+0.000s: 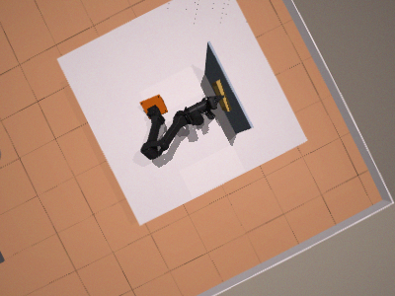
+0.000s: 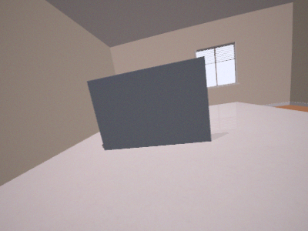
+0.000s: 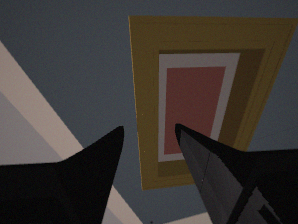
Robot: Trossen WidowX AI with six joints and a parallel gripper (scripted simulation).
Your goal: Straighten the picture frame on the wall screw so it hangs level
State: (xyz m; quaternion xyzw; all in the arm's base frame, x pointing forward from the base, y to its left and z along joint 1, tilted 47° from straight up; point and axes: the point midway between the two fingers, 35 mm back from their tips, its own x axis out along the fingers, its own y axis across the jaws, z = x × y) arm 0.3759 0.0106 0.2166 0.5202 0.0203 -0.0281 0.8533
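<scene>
Now: gripper tip 50 mm above the picture frame, 10 mm to the right of it and 10 mm short of it. Round my gripper tip: wall panel: 60 mm below, 20 mm ahead, 10 mm to the left.
</scene>
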